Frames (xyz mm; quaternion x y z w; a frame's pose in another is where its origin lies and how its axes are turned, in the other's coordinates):
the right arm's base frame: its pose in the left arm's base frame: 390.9 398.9 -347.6 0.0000 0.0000 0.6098 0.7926
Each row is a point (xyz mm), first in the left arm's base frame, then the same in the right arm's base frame.
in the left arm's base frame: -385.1 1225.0 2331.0
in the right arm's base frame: 599.6 961.8 2678.6
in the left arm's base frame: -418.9 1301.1 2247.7
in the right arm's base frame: 664.5 1014.0 2595.3
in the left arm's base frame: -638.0 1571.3 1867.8
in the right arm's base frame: 869.5 1295.1 2215.4
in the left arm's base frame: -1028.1 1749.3 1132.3
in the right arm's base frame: 941.5 1717.7 1479.9
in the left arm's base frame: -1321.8 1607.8 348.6
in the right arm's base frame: 729.5 1965.4 696.2
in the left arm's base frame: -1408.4 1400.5 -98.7
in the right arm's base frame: 506.9 1995.9 248.9
